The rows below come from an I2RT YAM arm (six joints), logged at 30 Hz.
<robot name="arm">
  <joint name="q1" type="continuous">
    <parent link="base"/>
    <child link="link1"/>
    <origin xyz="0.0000 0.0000 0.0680"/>
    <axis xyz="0 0 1"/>
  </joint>
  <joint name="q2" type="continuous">
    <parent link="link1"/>
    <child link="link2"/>
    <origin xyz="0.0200 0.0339 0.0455" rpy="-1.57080 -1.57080 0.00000"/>
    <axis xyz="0 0 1"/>
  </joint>
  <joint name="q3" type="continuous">
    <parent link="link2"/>
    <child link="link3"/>
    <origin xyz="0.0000 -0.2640 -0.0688" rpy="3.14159 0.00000 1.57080"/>
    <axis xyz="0 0 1"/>
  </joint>
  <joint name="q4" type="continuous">
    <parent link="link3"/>
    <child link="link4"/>
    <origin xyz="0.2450 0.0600 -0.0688" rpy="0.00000 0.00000 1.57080"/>
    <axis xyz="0 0 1"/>
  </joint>
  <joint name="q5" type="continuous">
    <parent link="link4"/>
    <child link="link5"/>
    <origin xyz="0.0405 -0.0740 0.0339" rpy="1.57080 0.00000 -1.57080"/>
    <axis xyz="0 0 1"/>
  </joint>
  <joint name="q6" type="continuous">
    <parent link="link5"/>
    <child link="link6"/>
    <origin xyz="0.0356 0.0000 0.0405" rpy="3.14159 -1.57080 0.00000"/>
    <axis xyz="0 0 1"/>
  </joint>
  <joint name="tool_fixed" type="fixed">
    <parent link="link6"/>
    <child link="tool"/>
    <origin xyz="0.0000 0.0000 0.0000"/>
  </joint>
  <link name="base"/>
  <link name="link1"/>
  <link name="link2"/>
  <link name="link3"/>
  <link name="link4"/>
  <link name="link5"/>
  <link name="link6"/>
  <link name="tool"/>
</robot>
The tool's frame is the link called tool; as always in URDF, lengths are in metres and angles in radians. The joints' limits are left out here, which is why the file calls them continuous.
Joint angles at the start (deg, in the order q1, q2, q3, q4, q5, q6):
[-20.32, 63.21, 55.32, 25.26, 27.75, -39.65]
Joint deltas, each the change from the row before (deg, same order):
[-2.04, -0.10, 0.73, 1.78, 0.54, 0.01]
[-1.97, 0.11, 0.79, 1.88, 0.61, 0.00]
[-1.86, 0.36, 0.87, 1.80, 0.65, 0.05]
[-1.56, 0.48, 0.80, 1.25, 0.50, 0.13]
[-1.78, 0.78, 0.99, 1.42, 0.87, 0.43]
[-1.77, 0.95, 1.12, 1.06, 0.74, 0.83]
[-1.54, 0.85, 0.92, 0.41, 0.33, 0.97]
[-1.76, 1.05, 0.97, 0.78, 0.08, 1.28]
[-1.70, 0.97, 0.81, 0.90, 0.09, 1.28]
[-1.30, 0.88, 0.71, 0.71, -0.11, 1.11]
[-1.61, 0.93, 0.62, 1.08, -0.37, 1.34]
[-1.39, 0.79, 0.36, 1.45, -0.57, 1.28]
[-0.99, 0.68, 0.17, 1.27, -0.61, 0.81]
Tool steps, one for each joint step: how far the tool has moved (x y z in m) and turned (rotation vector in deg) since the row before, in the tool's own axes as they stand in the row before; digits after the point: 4 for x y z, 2 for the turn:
[-0.0012, -0.0120, 0.0036, 3.57, -0.43, 0.66]
[-0.0012, -0.0110, 0.0044, 3.54, -0.43, 0.60]
[-0.0009, -0.0095, 0.0052, 3.33, -0.33, 0.53]
[-0.0002, -0.0069, 0.0051, 2.55, -0.10, 0.32]
[0.0004, -0.0070, 0.0067, 3.05, 0.14, 0.55]
[0.0009, -0.0059, 0.0074, 2.72, 0.27, 0.74]
[0.0018, -0.0040, 0.0066, 1.82, 0.38, 0.58]
[0.0022, -0.0041, 0.0077, 1.92, 0.10, 0.90]
[0.0025, -0.0041, 0.0071, 1.89, 0.01, 0.94]
[0.0020, -0.0026, 0.0060, 1.29, -0.12, 0.82]
[0.0028, -0.0036, 0.0066, 1.43, -0.39, 1.02]
[0.0025, -0.0032, 0.0054, 1.17, -0.77, 1.16]
[0.0025, -0.0018, 0.0039, 0.66, -0.70, 0.72]

